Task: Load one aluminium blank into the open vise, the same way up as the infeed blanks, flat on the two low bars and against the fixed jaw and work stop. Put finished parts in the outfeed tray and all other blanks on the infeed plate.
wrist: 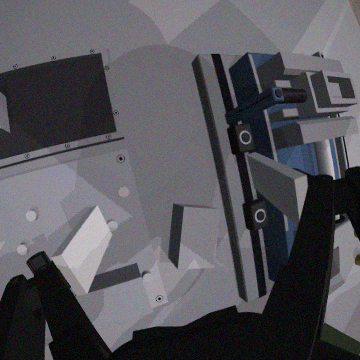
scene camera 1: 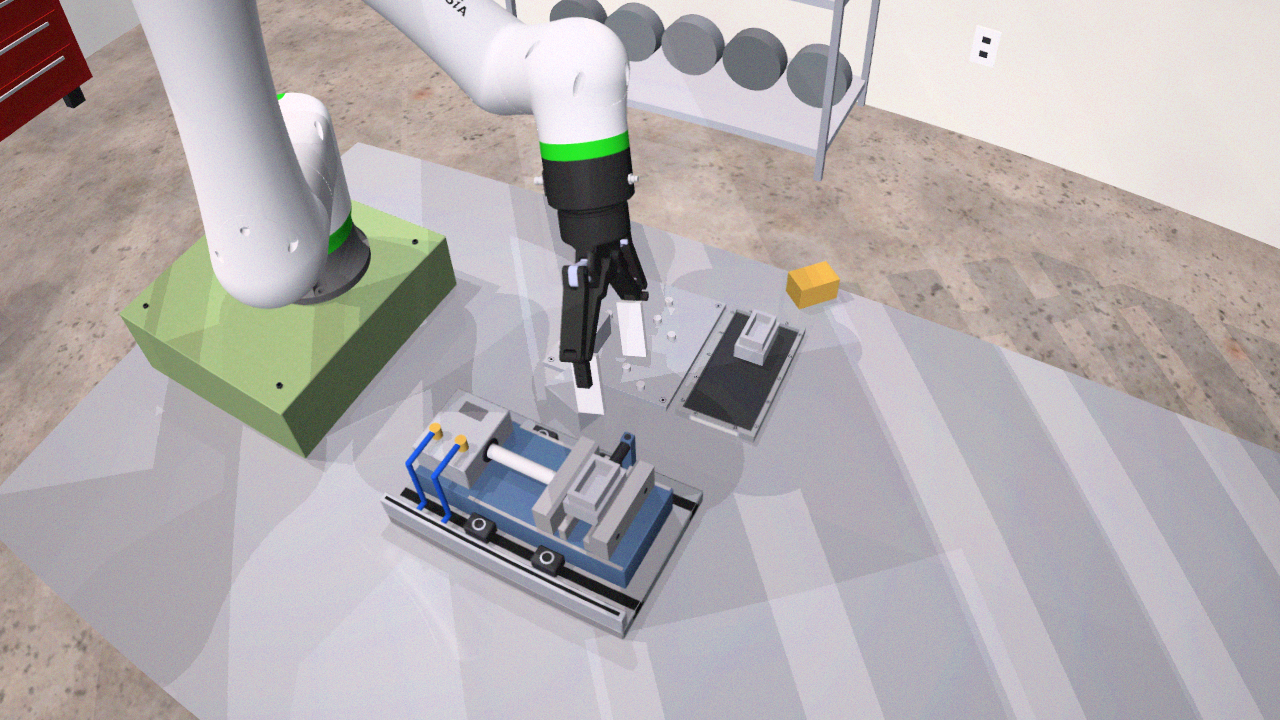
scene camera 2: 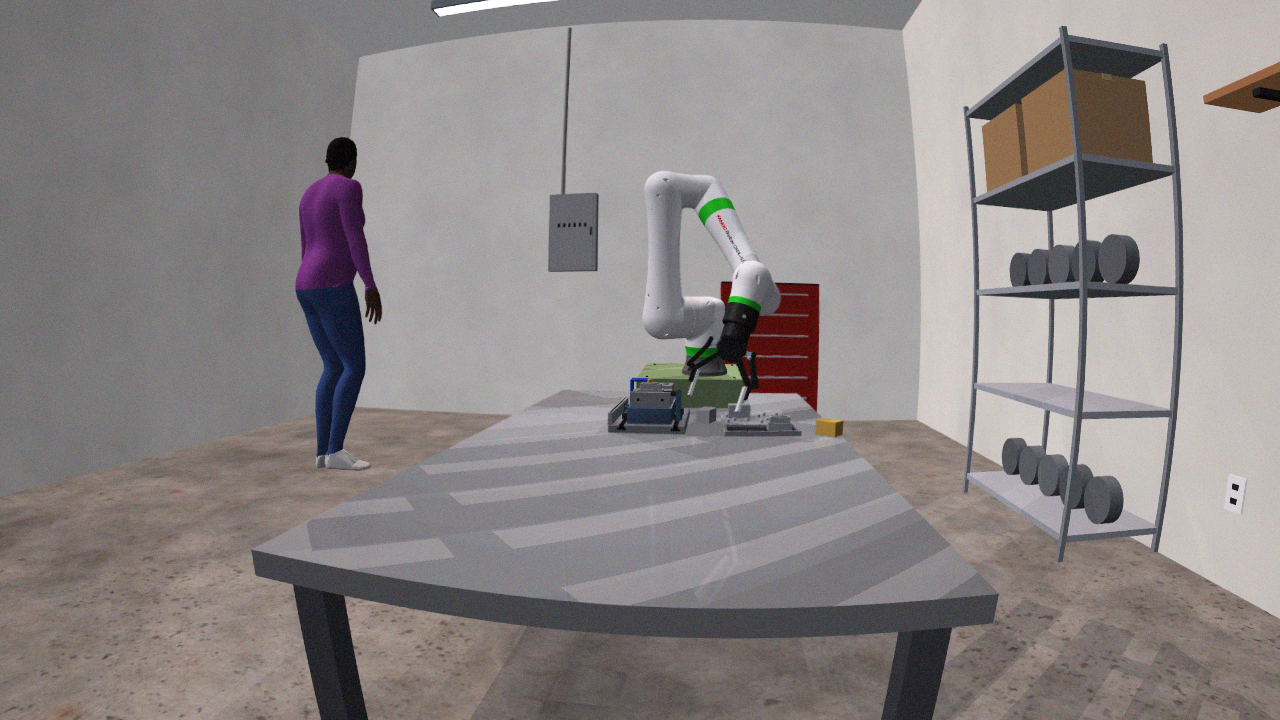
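Pixels of known places: gripper, fingertip midpoint: (wrist: 175, 196) (scene camera 1: 615, 381) (scene camera 2: 713, 403); arm's base, link origin: (scene camera 2: 704, 372).
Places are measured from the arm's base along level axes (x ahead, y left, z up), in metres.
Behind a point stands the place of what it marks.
My gripper (scene camera 1: 609, 358) @(z -0.042, x 0.436, y 0.000 m) (scene camera 2: 717, 394) @(z -0.042, x 0.436, y 0.000 m) (wrist: 175, 196) @(z -0.042, x 0.436, y 0.000 m) is open and empty, its pale finger pads spread wide above the infeed area. A plain grey blank (scene camera 2: 705, 415) @(z -0.076, x 0.418, y -0.020 m) (wrist: 199, 236) @(z -0.062, x 0.389, y -0.017 m) lies between the infeed plate (scene camera 1: 691, 344) @(z -0.090, x 0.482, y 0.127 m) (wrist: 45, 192) @(z -0.090, x 0.471, y 0.109 m) and the vise (scene camera 1: 505, 488) @(z -0.038, x 0.391, y -0.181 m) (wrist: 244, 77) @(z -0.053, x 0.530, y -0.110 m). Another blank (wrist: 116, 279) @(z -0.064, x 0.378, y 0.068 m) is on the plate, partly hidden by a finger. A part with a rectangular pocket (scene camera 1: 595, 488) @(z 0.002, x 0.491, y -0.165 m) (wrist: 314, 92) @(z 0.003, x 0.490, y -0.137 m) sits between the vise jaws, pocket up; its contact with the jaws is unclear. A similar pocketed part (scene camera 1: 754, 334) @(z -0.071, x 0.555, y 0.156 m) stands in the outfeed tray (scene camera 1: 733, 391) @(z -0.092, x 0.556, y 0.077 m) (wrist: 60, 100) @(z -0.092, x 0.555, y 0.074 m).
Two blue hoses (scene camera 1: 435, 483) @(z 0.001, x 0.339, y -0.225 m) with orange tips rise at the vise's left end. The vise handle (scene camera 1: 626, 447) @(z -0.004, x 0.498, y -0.104 m) (wrist: 280, 95) @(z 0.001, x 0.492, y -0.094 m) sticks out towards the infeed side. A yellow block (scene camera 1: 812, 286) @(z -0.062, x 0.602, y 0.260 m) (scene camera 2: 828, 428) @(z -0.079, x 0.618, y 0.275 m) lies beyond the tray. A person (scene camera 2: 331, 232) stands left of the table.
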